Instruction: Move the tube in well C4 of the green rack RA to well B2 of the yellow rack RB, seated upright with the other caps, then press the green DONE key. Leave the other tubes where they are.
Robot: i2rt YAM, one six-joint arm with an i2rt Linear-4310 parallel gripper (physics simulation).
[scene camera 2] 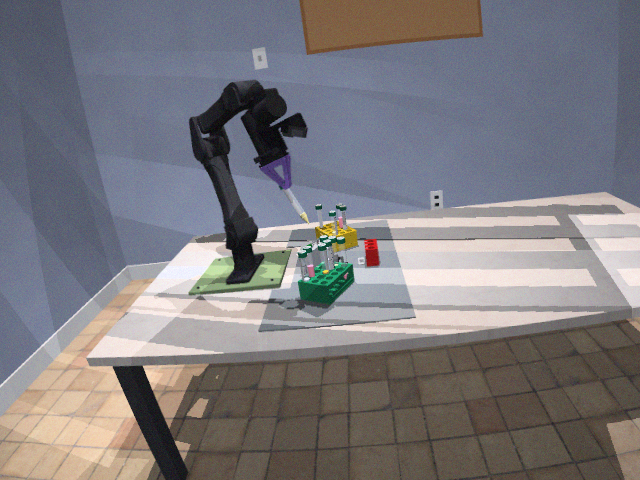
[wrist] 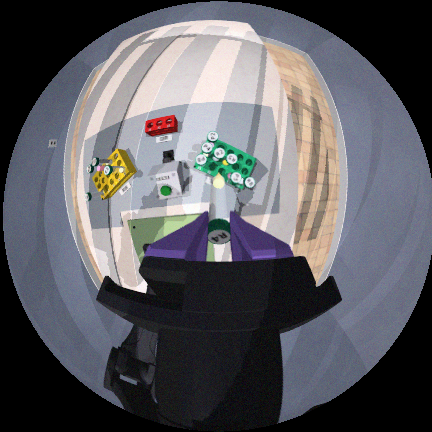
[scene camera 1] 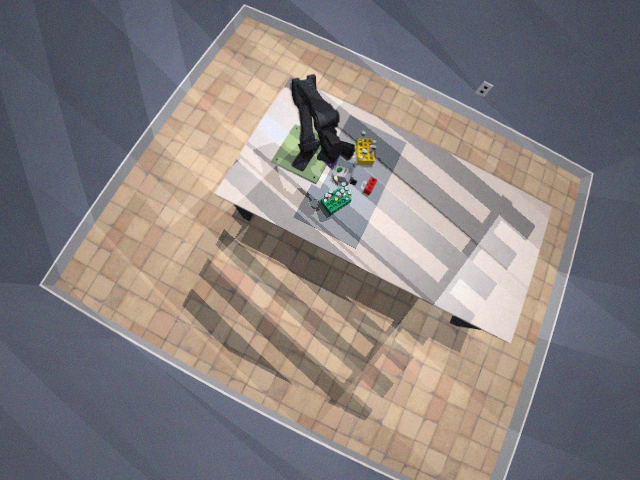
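Pixels of known places: gripper, fingertip midpoint: (scene camera 2: 288, 188) (wrist: 218, 216) (scene camera 1: 332, 166); arm's base, origin of the base link: (scene camera 2: 246, 269) (scene camera 1: 306, 154).
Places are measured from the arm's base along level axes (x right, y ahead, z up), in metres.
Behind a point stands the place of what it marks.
My gripper (scene camera 2: 283, 186) @(x 0.120, y 0.192, z 0.261 m) (wrist: 218, 216) @(x 0.120, y 0.192, z 0.261 m) is shut on a clear tube (scene camera 2: 295, 202) @(x 0.131, y 0.206, z 0.226 m) (wrist: 219, 232) @(x 0.119, y 0.183, z 0.276 m) with a green cap marked R4 and a yellowish tip. The tube is tilted in the air, tip down, to the left of the yellow rack in scene camera 2. The green rack RA (scene camera 1: 336, 208) @(x 0.200, y 0.284, z 0.044 m) (scene camera 2: 316, 293) @(x 0.220, y 0.239, z 0.020 m) (wrist: 252, 169) holds several upright capped tubes. The yellow rack RB (scene camera 1: 365, 161) @(x -0.110, y 0.291, z 0.030 m) (scene camera 2: 346, 241) (wrist: 122, 181) @(x -0.134, y 0.234, z 0.008 m) also holds several capped tubes; its well labels are too small to read. The green DONE key (scene camera 1: 339, 169) @(x 0.019, y 0.200, z 0.065 m) (wrist: 166, 190) @(x 0.022, y 0.199, z 0.065 m) sits on a grey box between the racks.
A red rack (scene camera 1: 370, 185) @(x -0.014, y 0.375, z 0.006 m) (scene camera 2: 371, 253) @(x 0.035, y 0.375, z 0.033 m) (wrist: 161, 126) @(x 0.005, y 0.362, z 0.045 m) stands beyond the grey box (wrist: 170, 175) @(x 0.035, y 0.232, z 0.073 m) in the wrist view. The racks stand on a grey-blue mat (scene camera 1: 356, 232) @(x 0.243, y 0.429, z -0.005 m) (scene camera 2: 361, 310) @(x 0.272, y 0.345, z -0.005 m) (wrist: 250, 120) @(x 0.241, y 0.395, z -0.005 m). The arm stands on a light green base plate (scene camera 1: 284, 155) @(x 0.067, y -0.096, z 0.001 m) (scene camera 2: 211, 273) @(x 0.003, y -0.114, z -0.002 m).
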